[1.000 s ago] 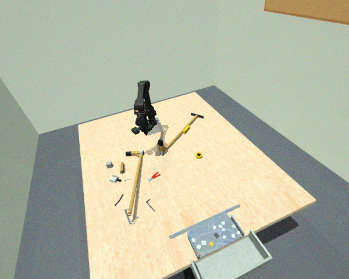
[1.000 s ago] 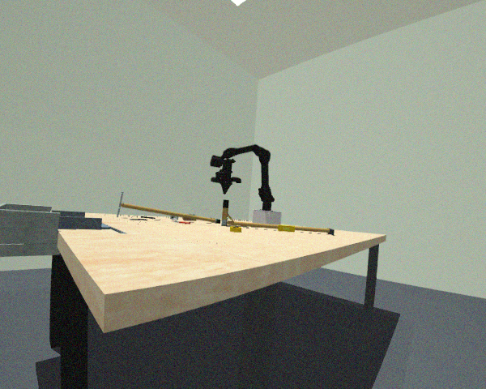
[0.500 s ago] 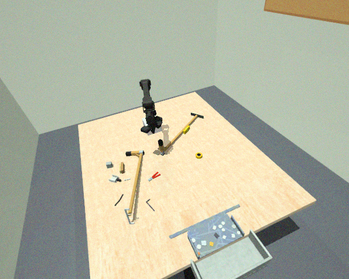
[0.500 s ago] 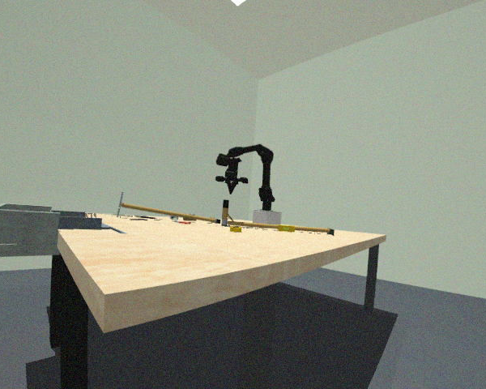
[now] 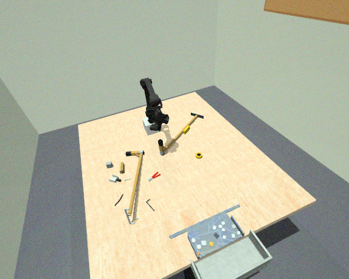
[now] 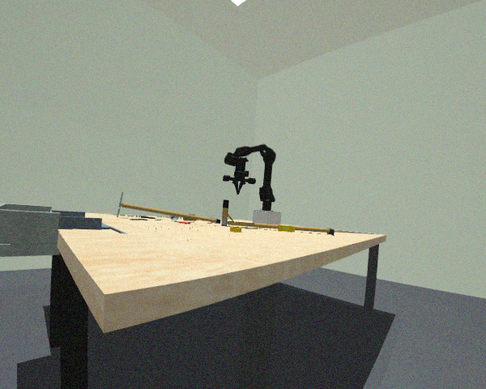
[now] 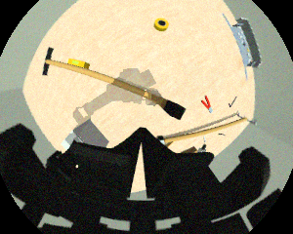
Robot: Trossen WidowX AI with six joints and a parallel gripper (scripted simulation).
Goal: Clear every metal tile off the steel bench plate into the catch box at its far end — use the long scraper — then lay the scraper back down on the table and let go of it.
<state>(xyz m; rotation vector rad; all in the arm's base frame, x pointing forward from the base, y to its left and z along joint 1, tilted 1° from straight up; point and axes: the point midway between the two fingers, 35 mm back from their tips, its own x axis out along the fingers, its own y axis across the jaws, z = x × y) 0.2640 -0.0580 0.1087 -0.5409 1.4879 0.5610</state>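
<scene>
Now: the long scraper 220 mm to the left of my gripper tip, 120 mm below it and 60 mm behind it. The rest, counted from my gripper tip: yellow spirit level: 290 mm to the left, 160 mm below, 60 mm behind; yellow tape roll: 250 mm ahead, 180 mm to the left, 170 mm below; wooden block: 360 mm to the right, 160 mm below, 20 mm ahead.
</scene>
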